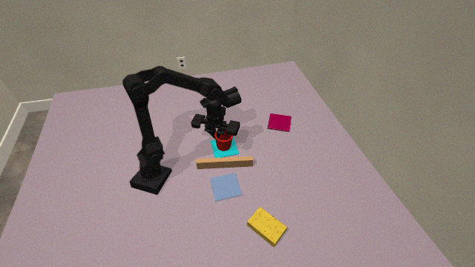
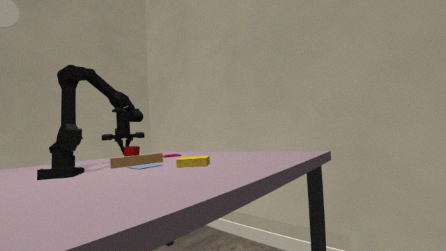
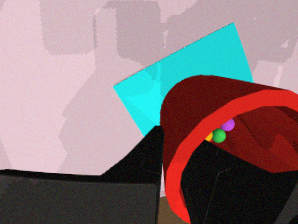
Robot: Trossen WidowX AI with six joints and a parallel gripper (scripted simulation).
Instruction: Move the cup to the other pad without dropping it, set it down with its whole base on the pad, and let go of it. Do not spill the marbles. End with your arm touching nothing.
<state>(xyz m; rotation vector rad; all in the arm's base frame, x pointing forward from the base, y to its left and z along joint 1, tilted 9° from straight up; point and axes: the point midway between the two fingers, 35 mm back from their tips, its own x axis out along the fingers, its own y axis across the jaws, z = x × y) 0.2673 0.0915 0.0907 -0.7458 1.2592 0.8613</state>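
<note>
The red cup is 5 cm below my hand, 3 cm ahead of it and 1 cm to the right of it. The rest, counted from my hand: yellow sponge 40 cm to the right, 9 cm ahead, 6 cm below; then wooden bar 11 cm to the right, 7 cm below, 1 cm ahead.
</note>
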